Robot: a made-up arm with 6 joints.
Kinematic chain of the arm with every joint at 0, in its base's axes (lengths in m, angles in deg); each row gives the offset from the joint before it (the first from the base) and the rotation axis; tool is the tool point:
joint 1: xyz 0 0 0.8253 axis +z
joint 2: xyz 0.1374 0 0 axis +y
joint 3: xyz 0 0 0.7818 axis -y
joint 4: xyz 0 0 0.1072 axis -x
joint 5: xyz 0.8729 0 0 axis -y
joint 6: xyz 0.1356 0 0 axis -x
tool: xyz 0 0 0
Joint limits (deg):
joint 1: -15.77..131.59
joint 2: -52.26..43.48
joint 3: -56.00..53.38
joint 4: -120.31..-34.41
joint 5: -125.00..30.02
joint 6: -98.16..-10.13
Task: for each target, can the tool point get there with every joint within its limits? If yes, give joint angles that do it. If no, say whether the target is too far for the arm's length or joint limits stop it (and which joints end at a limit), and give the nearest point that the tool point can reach.
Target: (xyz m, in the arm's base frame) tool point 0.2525 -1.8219 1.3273
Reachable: no: joint limits stop it (at a limit: joint 2, joint 3, joint 4) | nearest point 0.1183 -0.8535 2.0307 | short by 1.204 m
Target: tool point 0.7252 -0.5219 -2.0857
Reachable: no: too far | nearest point 0.6917 -0.2118 0.3796 | short by 2.485 m
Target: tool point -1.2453 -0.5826 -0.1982
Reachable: no: joint limits stop it (at a limit: joint 1, joint 2, joint 3) | nearest point -0.4965 0.3821 0.4503 | short by 1.383 m
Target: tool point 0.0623 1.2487 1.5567
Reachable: yes | joints 82.75 11.19 5.50 -63.57 -52.05 -63.57
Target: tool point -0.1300 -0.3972 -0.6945
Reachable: no: joint limits stop it (at a limit: joint 1, joint 2, joint 3, joint 4) | nearest point 0.5540 -0.2064 0.3966 | short by 1.302 m
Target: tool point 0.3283 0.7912 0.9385
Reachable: yes | joints 63.93 -0.64 -46.38 -44.56 -33.72 -52.32
